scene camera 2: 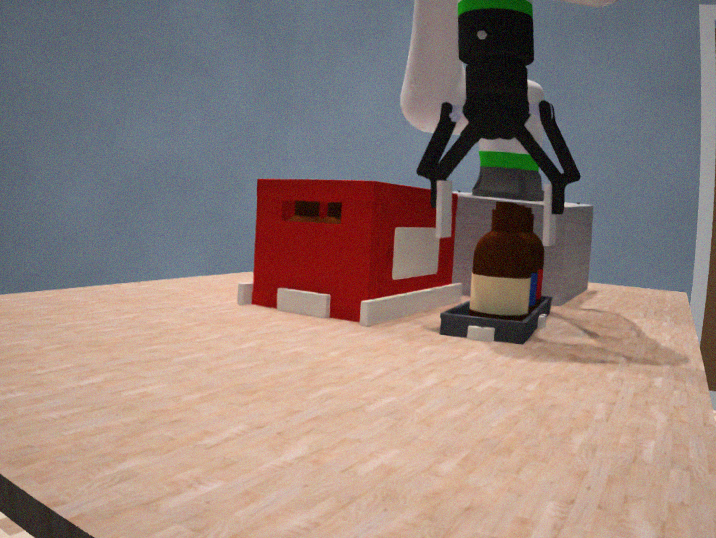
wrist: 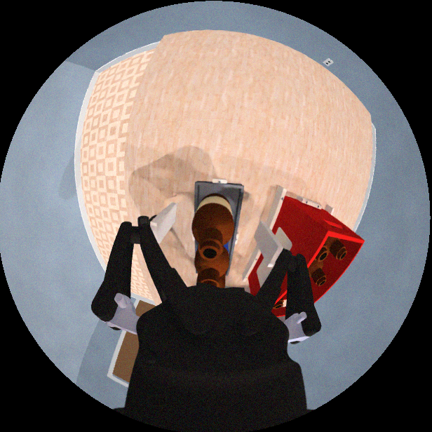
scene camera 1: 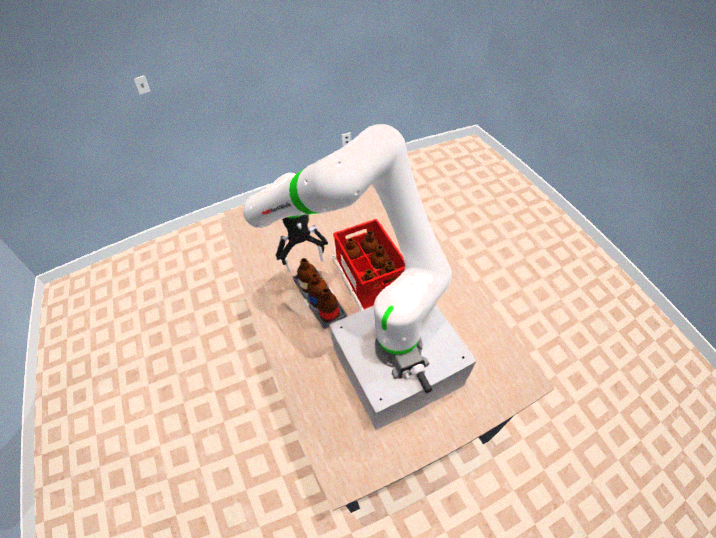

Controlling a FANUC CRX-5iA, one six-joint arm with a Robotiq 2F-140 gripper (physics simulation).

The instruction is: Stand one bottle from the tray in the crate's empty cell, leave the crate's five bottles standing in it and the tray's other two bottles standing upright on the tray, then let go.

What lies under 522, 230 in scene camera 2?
A blue-labelled bottle.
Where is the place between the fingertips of my gripper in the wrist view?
217, 220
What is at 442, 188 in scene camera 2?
My gripper.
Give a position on a blue-labelled bottle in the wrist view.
At 210, 270
